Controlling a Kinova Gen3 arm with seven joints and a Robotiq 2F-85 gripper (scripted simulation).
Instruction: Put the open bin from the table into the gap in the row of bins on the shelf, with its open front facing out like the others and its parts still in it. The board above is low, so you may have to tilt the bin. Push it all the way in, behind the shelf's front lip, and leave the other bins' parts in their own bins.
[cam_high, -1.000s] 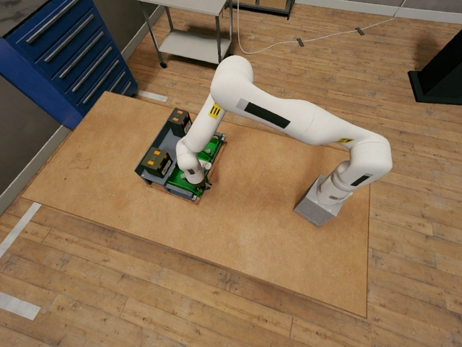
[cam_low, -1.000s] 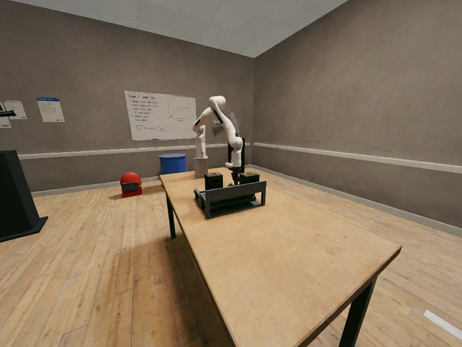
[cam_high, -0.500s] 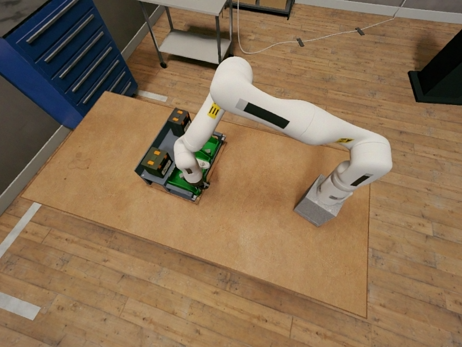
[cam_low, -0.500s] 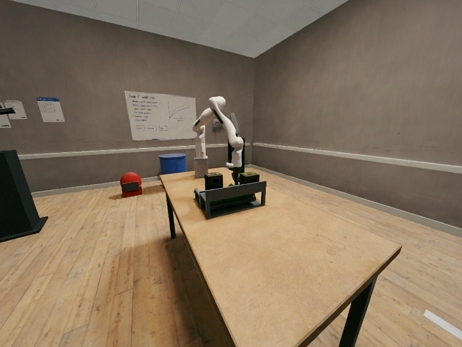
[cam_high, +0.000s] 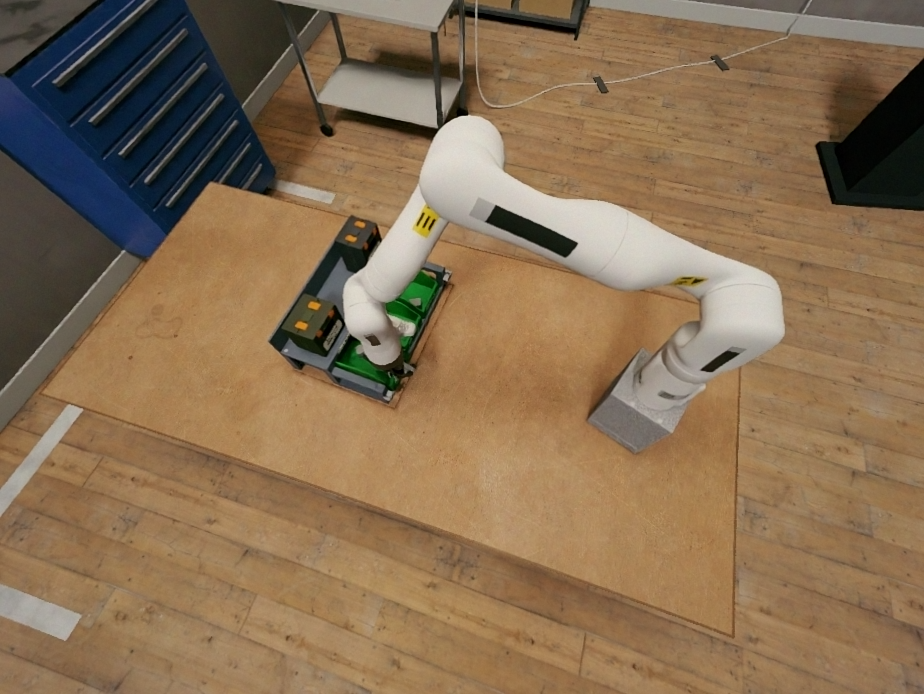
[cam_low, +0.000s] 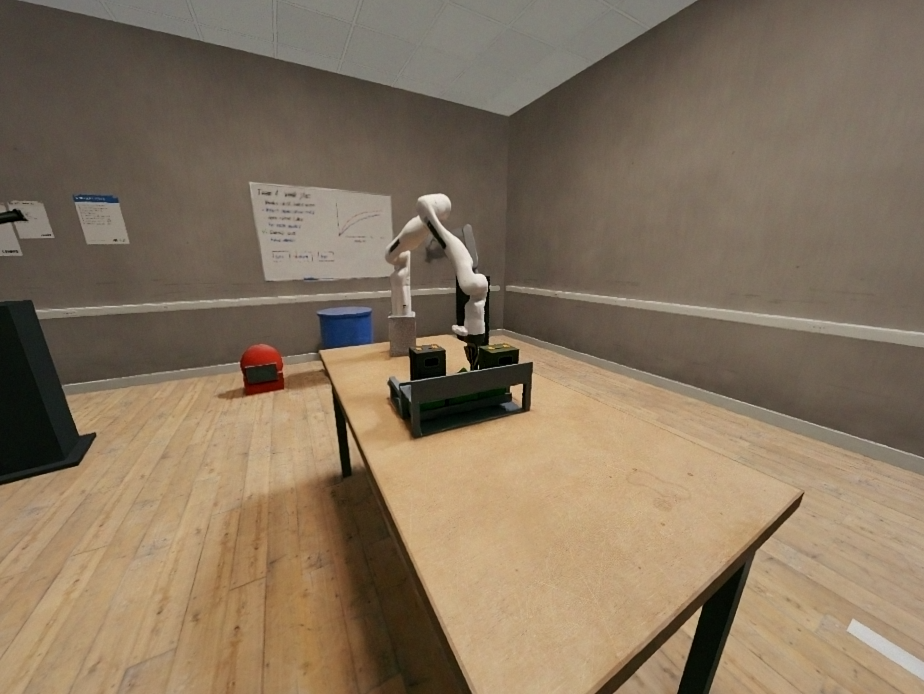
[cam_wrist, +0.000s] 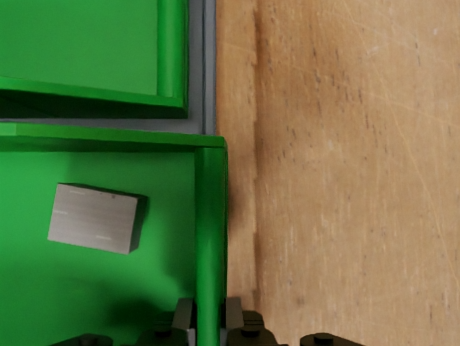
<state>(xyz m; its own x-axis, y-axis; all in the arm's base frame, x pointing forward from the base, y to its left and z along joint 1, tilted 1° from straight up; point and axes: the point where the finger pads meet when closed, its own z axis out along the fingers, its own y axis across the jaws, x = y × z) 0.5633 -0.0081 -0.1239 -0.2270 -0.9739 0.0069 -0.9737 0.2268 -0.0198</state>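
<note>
Now: the grey part 10 cm ahead of my hand, 6 cm to the right of it and 3 cm below it. Also, from my hand: grey shelf 15 cm to the right, 9 cm ahead.
</note>
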